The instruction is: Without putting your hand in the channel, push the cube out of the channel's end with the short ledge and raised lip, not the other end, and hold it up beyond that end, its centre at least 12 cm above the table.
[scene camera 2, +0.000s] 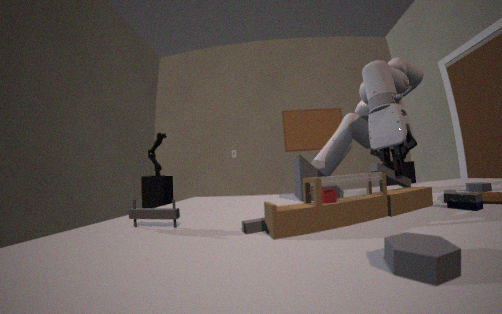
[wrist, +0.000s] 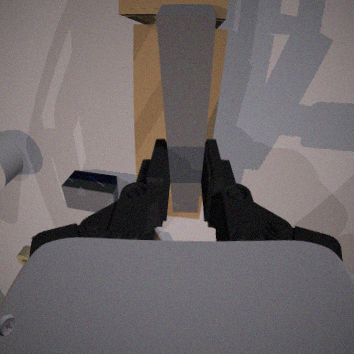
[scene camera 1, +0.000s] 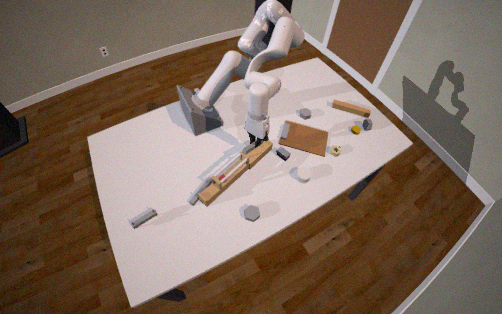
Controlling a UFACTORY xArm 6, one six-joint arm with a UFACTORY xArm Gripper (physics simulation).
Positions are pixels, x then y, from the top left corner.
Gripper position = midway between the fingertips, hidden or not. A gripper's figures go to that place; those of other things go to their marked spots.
My gripper (scene camera 2: 395, 176): 0.52 m from the lens. A tan ledge with raised lip (scene camera 2: 284, 221): 0.30 m from the lens.
